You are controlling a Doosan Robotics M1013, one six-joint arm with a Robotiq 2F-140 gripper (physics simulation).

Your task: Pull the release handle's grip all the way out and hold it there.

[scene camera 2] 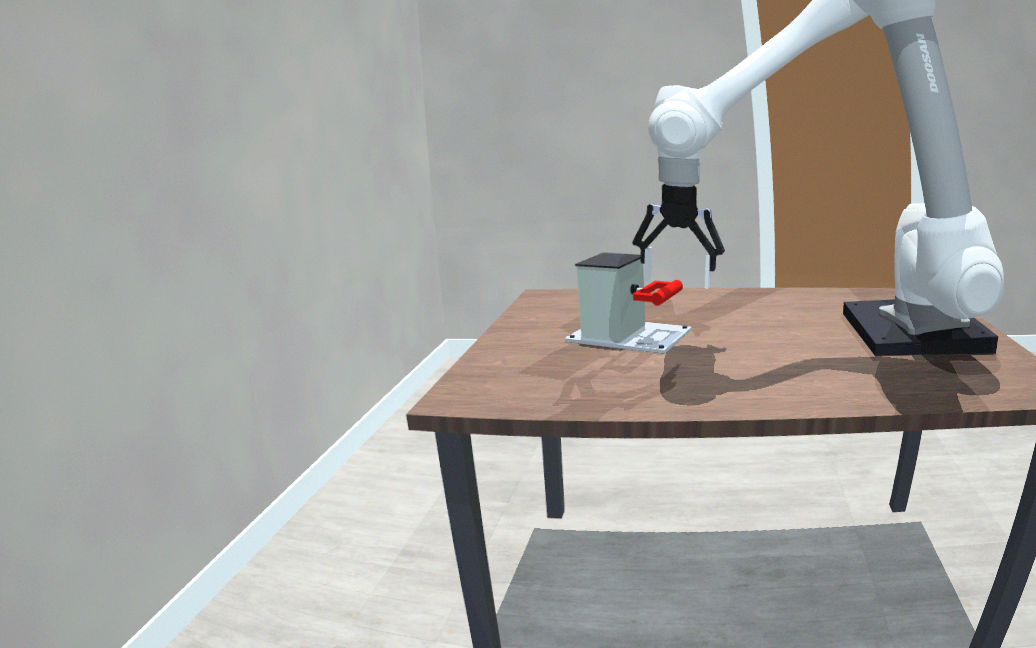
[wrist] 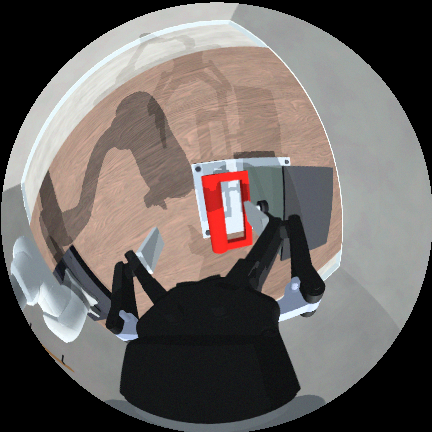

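The release handle's red grip (scene camera 2: pixel 668 292) (wrist: pixel 216 220) is a rectangular loop that sticks out level from the side of a grey-green housing (scene camera 2: pixel 599 305) (wrist: pixel 268 185), near a black collar (scene camera 2: pixel 634 288) (wrist: pixel 262 205). My gripper (scene camera 2: pixel 677 271) (wrist: pixel 201 223) points down above the grip, wide open and empty. In the wrist view one finger pad shows at the housing side of the grip, hiding part of the link to the collar. The other pad is well out on the far side of the grip. The pad tips look close to the grip's height.
The housing has a dark top (scene camera 2: pixel 608 259) (wrist: pixel 310 200) beside one finger and stands on a pale bolted base plate (scene camera 2: pixel 672 336) (wrist: pixel 265 161). It rests on a wooden table (scene camera 2: pixel 504 382) (wrist: pixel 200 75). The arm's black mounting base (scene camera 2: pixel 916 343) is at the table's right.
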